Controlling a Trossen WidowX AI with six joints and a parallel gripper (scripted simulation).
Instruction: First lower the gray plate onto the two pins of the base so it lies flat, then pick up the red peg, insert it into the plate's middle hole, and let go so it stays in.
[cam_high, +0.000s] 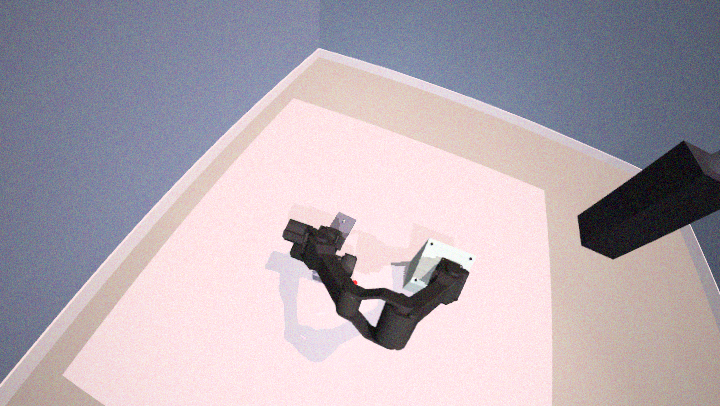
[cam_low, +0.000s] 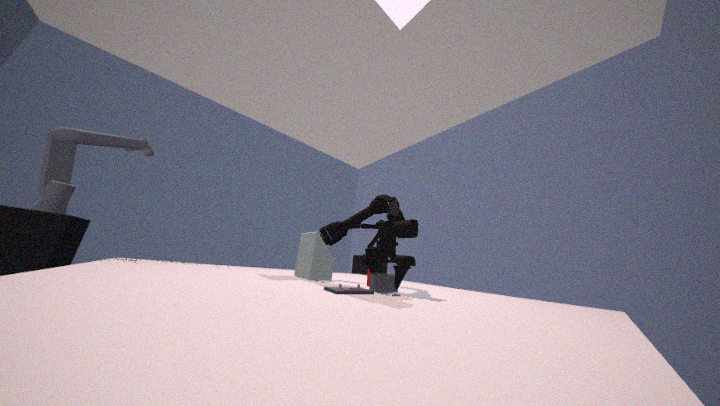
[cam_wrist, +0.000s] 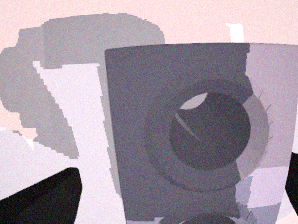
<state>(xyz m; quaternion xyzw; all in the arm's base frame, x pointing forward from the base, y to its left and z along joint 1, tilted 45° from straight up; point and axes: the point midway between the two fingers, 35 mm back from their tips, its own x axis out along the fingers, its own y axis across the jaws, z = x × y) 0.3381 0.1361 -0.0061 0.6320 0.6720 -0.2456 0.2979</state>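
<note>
The base lies 10 mm ahead of my gripper tip and 150 mm to the right of it. The rest, counted from my gripper tip: red peg 110 mm behind, 30 mm to the left, 30 mm above; gray plate 30 mm above.
</note>
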